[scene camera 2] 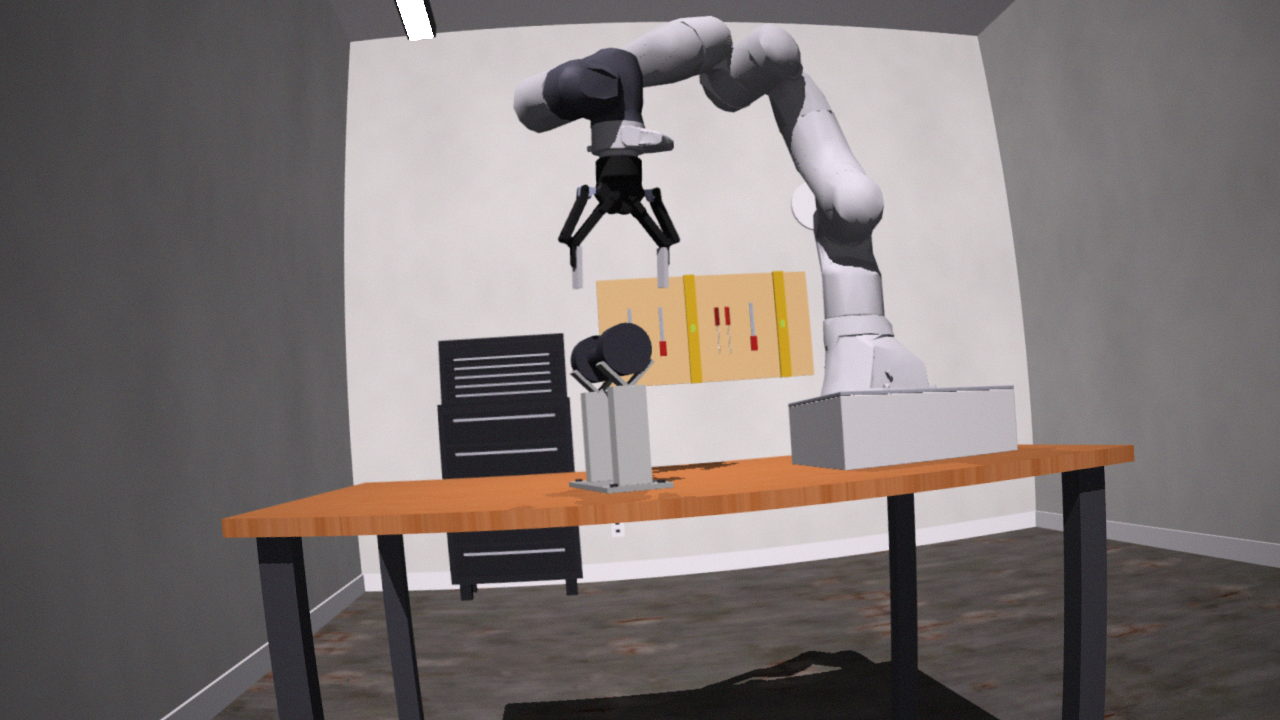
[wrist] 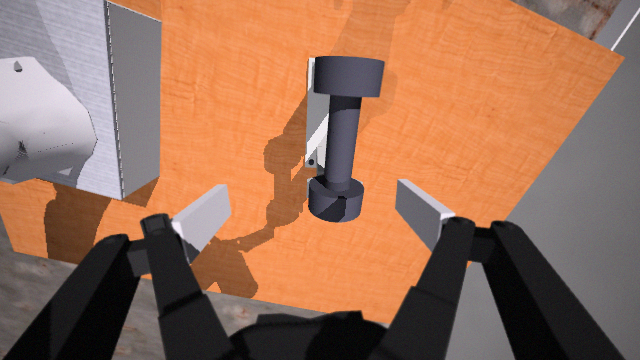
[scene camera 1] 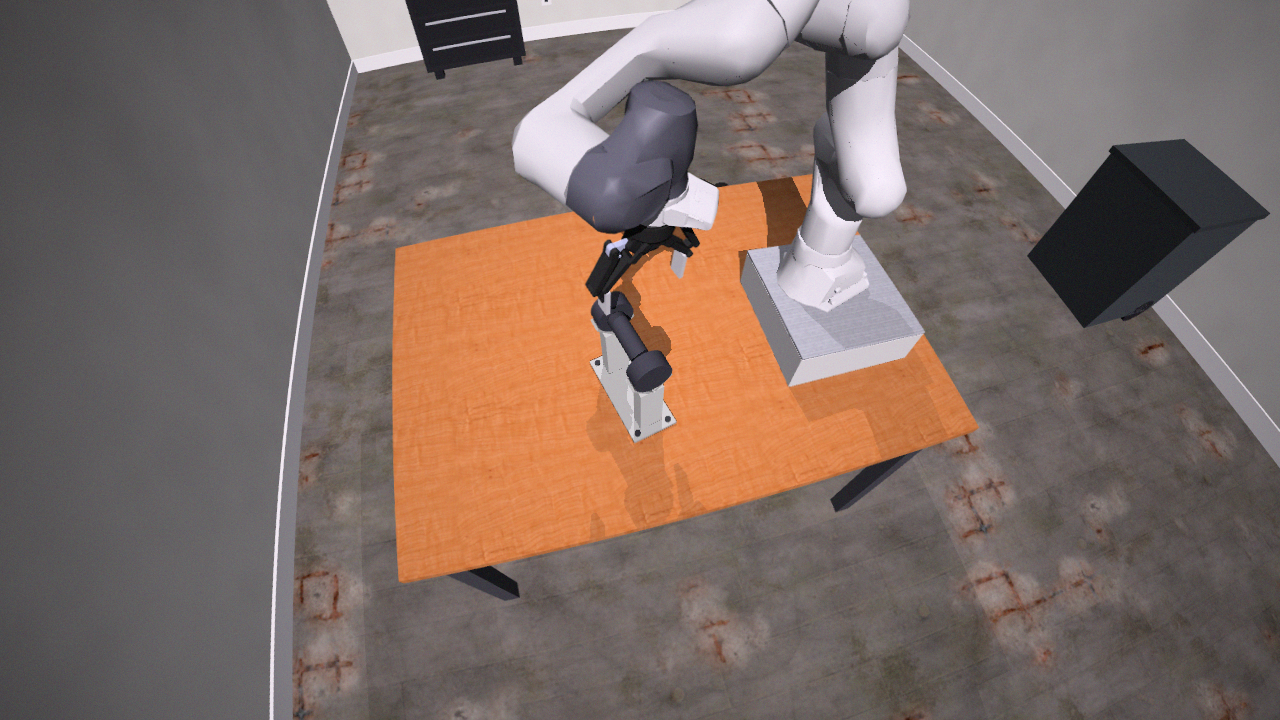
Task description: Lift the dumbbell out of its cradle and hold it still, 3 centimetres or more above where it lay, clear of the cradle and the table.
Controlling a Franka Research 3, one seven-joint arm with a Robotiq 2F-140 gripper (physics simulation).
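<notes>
The dark grey dumbbell (scene camera 1: 630,337) (scene camera 2: 625,349) (wrist: 342,140) lies level in its cradle, a light grey stand (scene camera 1: 647,410) (scene camera 2: 631,438) (wrist: 318,110) with two posts and V-shaped tops on a base plate. My gripper (scene camera 1: 641,282) (scene camera 2: 620,279) (wrist: 313,196) is open and empty, pointing down. In scene camera 2 its fingertips are above the height of the dumbbell, not touching it. In the wrist view the near weight lies between the two fingertips in the picture, a little right of the middle, and the handle runs away towards the top, slightly tilted. The cradle is partly hidden under the dumbbell.
The cradle stands on the orange wooden table (scene camera 1: 483,402) (scene camera 2: 375,510) (wrist: 460,150). The arm's base stands on a grey block (scene camera 1: 850,358) (scene camera 2: 930,429) (wrist: 137,100) beside it. Dark drawers (scene camera 2: 505,438) stand behind the table, and a dark cabinet (scene camera 1: 1109,232) stands on the floor beyond the block.
</notes>
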